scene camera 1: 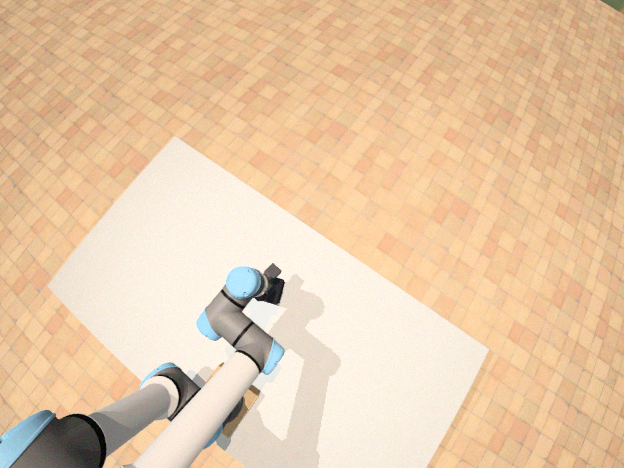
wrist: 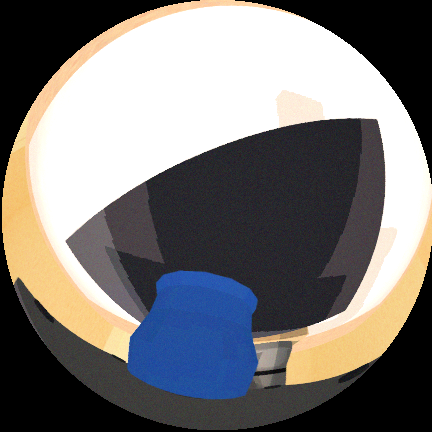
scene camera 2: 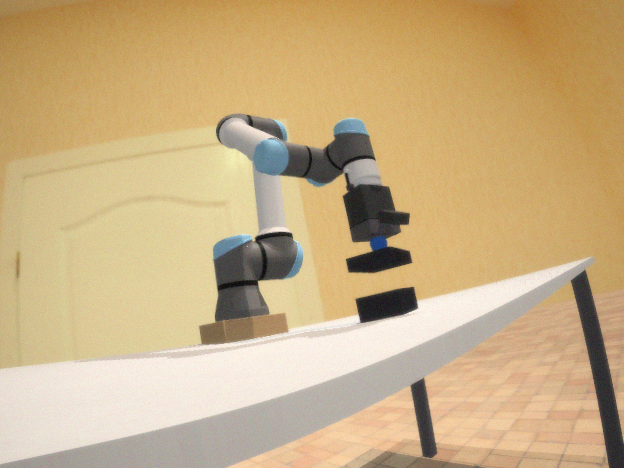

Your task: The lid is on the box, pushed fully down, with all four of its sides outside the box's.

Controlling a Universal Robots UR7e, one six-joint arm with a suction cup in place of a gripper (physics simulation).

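Frame: origin at the arm's base, x back, y right, z up, level; centimetres.
Where they show: end effector, tool point: (wrist: 209, 276); arm's base, origin of the base link: (wrist: 265, 347) (scene camera 2: 242, 319).
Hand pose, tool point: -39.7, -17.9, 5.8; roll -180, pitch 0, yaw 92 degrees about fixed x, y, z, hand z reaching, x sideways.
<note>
Things, the pixels of their centre, and the offset from my tool point, as dx, dy, dz. Level surfaces: height alone.
- black lid, body centre: (wrist: 207, 282) (scene camera 2: 381, 261) (scene camera 1: 262, 286) +0.5, -0.1, -0.1
- black box, body centre: (scene camera 2: 389, 304) +0.8, +0.0, -8.8
- white table, its level: dz -11.2
The black lid (scene camera 2: 379, 260) (wrist: 260, 210) hangs level on my blue suction cup, with a gap of air under it. My gripper (scene camera 2: 378, 243) (wrist: 192, 335) is shut on the lid, the cup against its top face. The black box (scene camera 2: 387, 304) stands on the white table in scene camera 2, below the lid and apart from it. The lid looks roughly above the box, shifted slightly to the left in that view. In the wrist view the lid hides the box. In scene camera 1 the arm covers most of the lid and box, and I cannot tell the two apart.
The white table (scene camera 1: 166, 211) (scene camera 2: 282, 392) carries my arm's base on a brown block (scene camera 1: 241, 413) (scene camera 2: 244, 328), to the left of the box in scene camera 2. The arm's shadow falls across the table. A wall and a pale door stand behind.
</note>
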